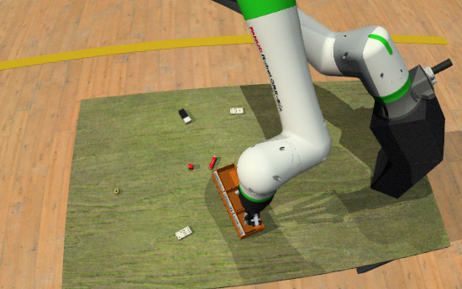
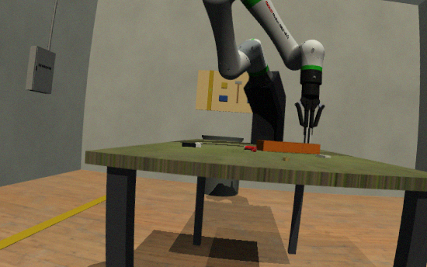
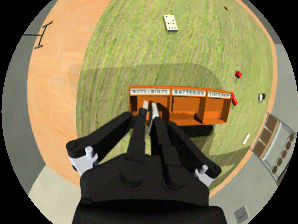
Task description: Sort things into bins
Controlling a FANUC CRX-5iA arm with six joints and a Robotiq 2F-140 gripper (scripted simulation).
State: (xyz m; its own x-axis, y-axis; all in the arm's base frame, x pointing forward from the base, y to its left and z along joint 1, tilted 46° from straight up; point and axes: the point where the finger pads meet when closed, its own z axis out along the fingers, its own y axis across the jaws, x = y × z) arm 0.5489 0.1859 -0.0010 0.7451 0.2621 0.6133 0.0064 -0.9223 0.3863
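Now: the black-and-white block 450 mm to the right of my hand, 170 mm ahead of it and 70 mm below it. The rest, counted from my hand: orange bin (80 mm to the right, 50 mm below, 20 mm ahead); then red cylinder (240 mm to the right, 80 mm ahead, 70 mm below); then small red cube (240 mm to the right, 160 mm ahead, 60 mm below).
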